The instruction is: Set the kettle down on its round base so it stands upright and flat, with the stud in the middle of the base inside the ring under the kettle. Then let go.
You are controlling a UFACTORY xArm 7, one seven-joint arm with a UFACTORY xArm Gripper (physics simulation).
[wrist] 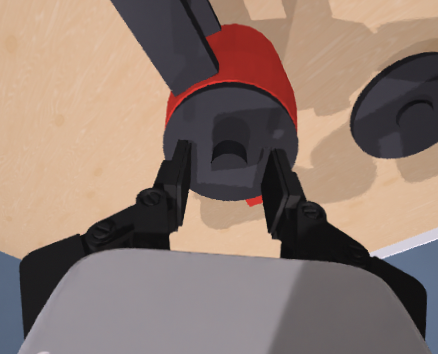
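Observation:
The kettle [260, 62] shows its red body at the top centre, with its dark round lid end facing the camera. A dark knob [229, 154] sits in the middle of this end, and a dark handle [172, 42] reaches to the upper left. A bit of red spout [254, 201] shows below. The kettle is beside the round base [372, 127], not on it. The dark base is at the right, partly cut off, with its stud [417, 115] showing. My gripper [228, 164] is open, its fingertips apart on either side of the knob. The kettle's underside and ring are hidden.
The light wooden table [65, 165] lies under the kettle and the base. A pale table edge [410, 243] crosses the lower right, with a blue surface beyond it. Shadows fall around the kettle and the base.

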